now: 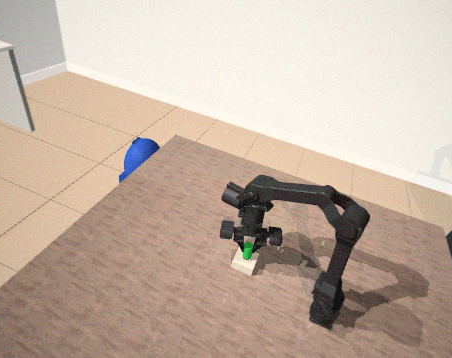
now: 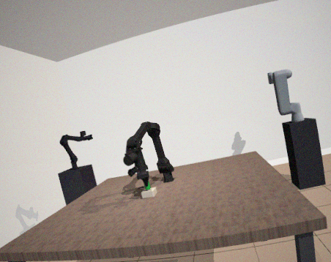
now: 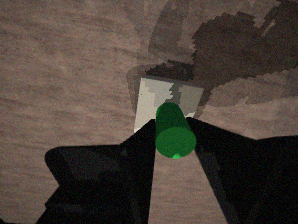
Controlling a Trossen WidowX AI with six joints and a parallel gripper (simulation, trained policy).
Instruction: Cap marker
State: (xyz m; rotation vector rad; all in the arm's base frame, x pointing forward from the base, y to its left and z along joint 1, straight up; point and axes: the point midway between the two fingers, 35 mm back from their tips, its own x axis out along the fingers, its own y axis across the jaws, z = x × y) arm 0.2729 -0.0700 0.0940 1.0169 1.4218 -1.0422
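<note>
Right now the green cap is 10 mm above my gripper tip. The rest, counted from my gripper tip: holder block 40 mm below.
</note>
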